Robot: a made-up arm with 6 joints.
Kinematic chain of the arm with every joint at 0, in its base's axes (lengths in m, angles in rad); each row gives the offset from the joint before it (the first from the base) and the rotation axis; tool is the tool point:
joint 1: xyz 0 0 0.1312 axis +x
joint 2: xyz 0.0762 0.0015 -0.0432 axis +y
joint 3: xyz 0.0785 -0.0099 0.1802 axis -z
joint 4: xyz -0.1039 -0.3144 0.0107 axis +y
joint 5: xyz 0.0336 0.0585 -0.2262 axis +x
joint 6: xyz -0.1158 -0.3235 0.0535 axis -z
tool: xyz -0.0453 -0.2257 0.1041
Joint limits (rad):
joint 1: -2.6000..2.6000
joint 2: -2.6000..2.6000
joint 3: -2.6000..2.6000
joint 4: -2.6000..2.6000
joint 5: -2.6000..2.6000
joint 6: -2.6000..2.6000
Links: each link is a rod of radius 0.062 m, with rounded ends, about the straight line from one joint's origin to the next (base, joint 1, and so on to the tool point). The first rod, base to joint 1, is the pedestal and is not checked.
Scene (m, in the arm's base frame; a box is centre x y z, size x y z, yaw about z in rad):
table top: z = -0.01
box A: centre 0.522 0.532 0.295 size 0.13 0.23 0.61 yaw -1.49
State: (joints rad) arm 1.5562 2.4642 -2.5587 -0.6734 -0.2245 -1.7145
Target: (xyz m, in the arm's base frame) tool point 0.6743 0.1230 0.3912
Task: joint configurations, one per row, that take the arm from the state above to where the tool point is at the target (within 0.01 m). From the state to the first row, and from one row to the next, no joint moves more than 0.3 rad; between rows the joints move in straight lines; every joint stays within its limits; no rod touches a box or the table.
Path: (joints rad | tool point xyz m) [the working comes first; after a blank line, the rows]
Joints at the target: 1.8604 0.9565 -2.3473 -0.7385 -0.7670 -1.4422
Straight joint move there: touches box A.

1: 1.7848 2.1754 -2.5608 -0.5897 -0.1855 -1.7843 | 0.0914 0.3754 0.6818
2: 2.0135 1.8866 -2.5630 -0.5061 -0.1465 -1.8542 | 0.1986 0.2009 0.7341
3: 2.2421 1.5978 -2.5651 -0.4224 -0.1074 -1.9240 | 0.2825 0.0110 0.7226
4: 2.4708 1.3090 -2.5673 -0.3388 -0.0684 -1.9939 | 0.3431 -0.1650 0.6486
5: 2.2673 1.1915 -2.4939 -0.4720 -0.3013 -1.8100 | 0.4674 -0.0438 0.6284
6: 2.0639 1.0740 -2.4206 -0.6052 -0.5341 -1.6261 | 0.5845 0.0636 0.5403
7: 1.8604 0.9565 -2.3473 -0.7385 -0.7670 -1.4422 | 0.6743 0.1230 0.3912

